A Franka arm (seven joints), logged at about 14 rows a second.
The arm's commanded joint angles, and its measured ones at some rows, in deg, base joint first. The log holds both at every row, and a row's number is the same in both.
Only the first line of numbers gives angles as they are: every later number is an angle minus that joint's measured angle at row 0.
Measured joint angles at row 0:
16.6 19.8 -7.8 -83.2 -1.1 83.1 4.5
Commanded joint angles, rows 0 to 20:
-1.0 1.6 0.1 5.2 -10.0 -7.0 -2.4
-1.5 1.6 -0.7 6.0 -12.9 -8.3 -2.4
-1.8 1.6 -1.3 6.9 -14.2 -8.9 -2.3
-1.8 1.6 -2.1 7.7 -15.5 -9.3 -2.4
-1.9 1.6 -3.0 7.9 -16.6 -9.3 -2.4
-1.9 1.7 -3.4 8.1 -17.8 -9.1 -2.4
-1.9 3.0 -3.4 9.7 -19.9 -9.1 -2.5
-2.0 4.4 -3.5 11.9 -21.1 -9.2 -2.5
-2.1 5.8 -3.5 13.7 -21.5 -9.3 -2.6
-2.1 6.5 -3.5 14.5 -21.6 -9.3 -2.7
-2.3 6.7 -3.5 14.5 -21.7 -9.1 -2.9
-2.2 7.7 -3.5 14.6 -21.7 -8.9 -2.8
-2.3 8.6 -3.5 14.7 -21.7 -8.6 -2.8
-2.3 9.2 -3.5 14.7 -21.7 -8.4 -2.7
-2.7 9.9 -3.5 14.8 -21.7 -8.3 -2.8
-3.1 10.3 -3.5 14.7 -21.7 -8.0 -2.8
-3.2 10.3 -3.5 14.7 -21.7 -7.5 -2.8
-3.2 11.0 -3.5 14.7 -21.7 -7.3 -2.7
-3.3 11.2 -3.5 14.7 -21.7 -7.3 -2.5
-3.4 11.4 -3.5 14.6 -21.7 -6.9 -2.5
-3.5 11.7 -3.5 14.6 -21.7 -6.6 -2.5
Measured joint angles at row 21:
-3.2 10.6 -3.5 12.8 -21.0 -6.6 -1.4
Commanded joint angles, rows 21 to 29:
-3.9 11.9 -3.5 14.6 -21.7 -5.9 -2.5
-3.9 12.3 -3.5 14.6 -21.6 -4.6 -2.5
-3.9 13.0 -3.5 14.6 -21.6 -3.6 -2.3
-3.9 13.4 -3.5 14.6 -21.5 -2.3 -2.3
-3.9 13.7 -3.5 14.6 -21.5 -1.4 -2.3
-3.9 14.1 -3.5 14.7 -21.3 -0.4 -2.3
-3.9 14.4 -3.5 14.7 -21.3 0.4 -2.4
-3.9 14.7 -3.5 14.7 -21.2 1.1 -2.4
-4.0 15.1 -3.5 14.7 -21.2 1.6 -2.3
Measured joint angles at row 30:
-3.7 13.8 -3.5 12.8 -21.0 1.1 -1.4
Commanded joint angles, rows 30 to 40:
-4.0 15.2 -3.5 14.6 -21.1 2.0 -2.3
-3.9 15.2 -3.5 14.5 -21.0 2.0 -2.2
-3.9 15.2 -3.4 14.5 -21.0 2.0 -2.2
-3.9 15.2 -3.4 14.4 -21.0 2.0 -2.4
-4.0 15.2 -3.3 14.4 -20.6 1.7 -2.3
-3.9 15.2 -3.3 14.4 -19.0 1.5 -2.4
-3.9 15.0 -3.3 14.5 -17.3 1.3 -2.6
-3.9 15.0 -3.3 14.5 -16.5 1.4 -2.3
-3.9 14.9 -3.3 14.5 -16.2 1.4 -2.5
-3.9 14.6 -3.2 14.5 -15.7 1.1 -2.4
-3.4 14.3 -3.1 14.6 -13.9 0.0 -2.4
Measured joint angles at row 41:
-3.6 14.4 -3.4 13.0 -16.3 1.8 -1.4
